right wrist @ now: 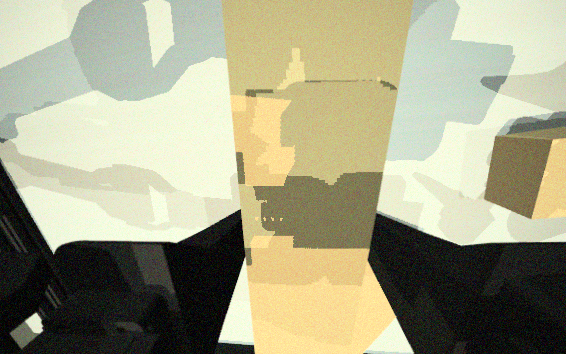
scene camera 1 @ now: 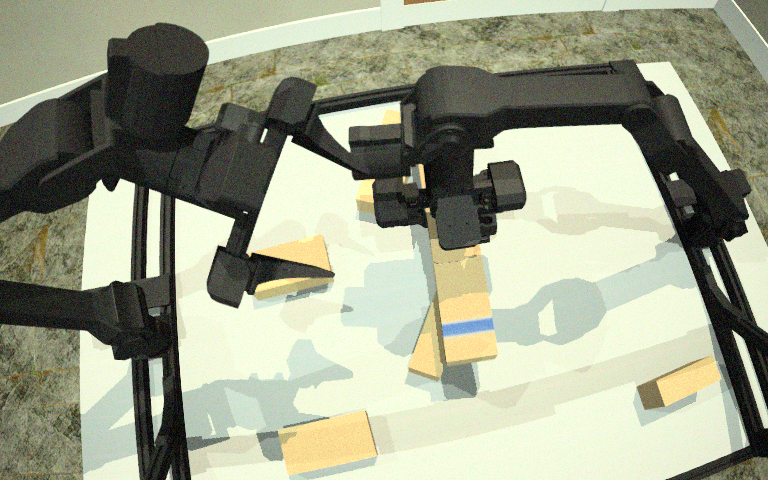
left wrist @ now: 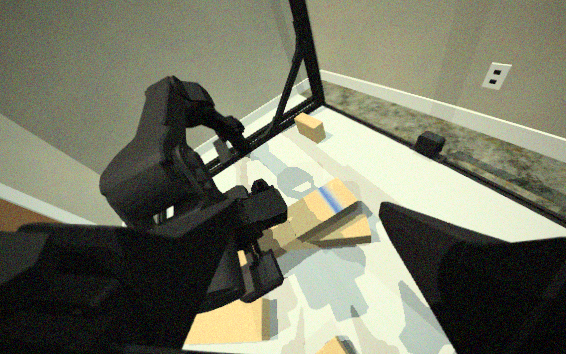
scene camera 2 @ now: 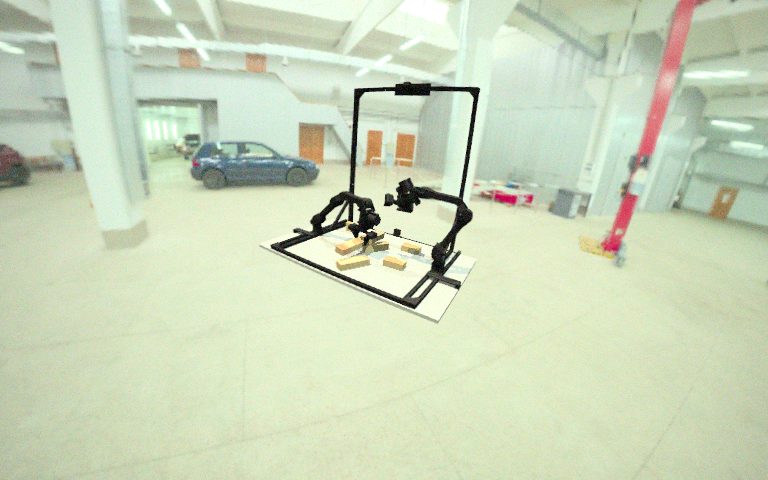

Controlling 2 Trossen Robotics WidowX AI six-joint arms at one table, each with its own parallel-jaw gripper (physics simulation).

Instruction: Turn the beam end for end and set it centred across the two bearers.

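Frame: origin at the left arm's base, x back, y right, z up, level; centimetres.
Where they show: left gripper, fingertip midpoint: (scene camera 1: 351, 223) (left wrist: 308, 206) (scene camera 2: 390, 207); right gripper, fingertip midpoint: (right wrist: 301, 211) (left wrist: 263, 246); left arm's base, origin of the base link: (scene camera 1: 151, 337) (scene camera 2: 437, 270); right arm's base, origin of the base link: (scene camera 1: 701, 229) (left wrist: 241, 146) (scene camera 2: 317, 231).
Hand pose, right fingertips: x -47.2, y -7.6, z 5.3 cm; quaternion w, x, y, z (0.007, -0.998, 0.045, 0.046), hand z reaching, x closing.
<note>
Each offset is from my right fingertips to the top centre of the thing. "pt": to the spot under its first point.
The long wooden beam @[dy +0.6, dx +0.2, dz +3.6 cm] (scene camera 1: 464, 283) (scene camera 2: 349, 245) (left wrist: 342, 192) (right wrist: 320, 135) has a blue stripe near its lower end in scene camera 1 and casts a shadow on the table past that end. My right gripper (scene camera 1: 450, 226) (right wrist: 301, 211) is shut on the beam, near its far part. A wooden block @[dy +12.2, dx +3.3, dz -2.8 cm] (scene camera 1: 424, 353) (left wrist: 350, 231) lies at an angle, partly under the beam; contact is unclear. My left gripper (scene camera 1: 347, 224) (left wrist: 308, 206) is open and empty, left of the beam. Two wider blocks @[dy +0.2, dx +23.8, dz -3.4 cm] (scene camera 1: 300, 249) @[dy +26.4, dx +22.0, dz -3.4 cm] (scene camera 1: 328, 444) lie at the left; which blocks are the bearers is unclear.
A small block @[dy +30.2, dx -28.9, dz -0.9 cm] (scene camera 1: 688, 384) (left wrist: 310, 129) lies at the far right in scene camera 1. More wood @[pt dy -8.3, dx +10.7, dz -3.4 cm] (scene camera 1: 365, 195) shows behind my right gripper. The black frame (scene camera 1: 730, 294) borders the white table. My two grippers are close together in scene camera 1.
</note>
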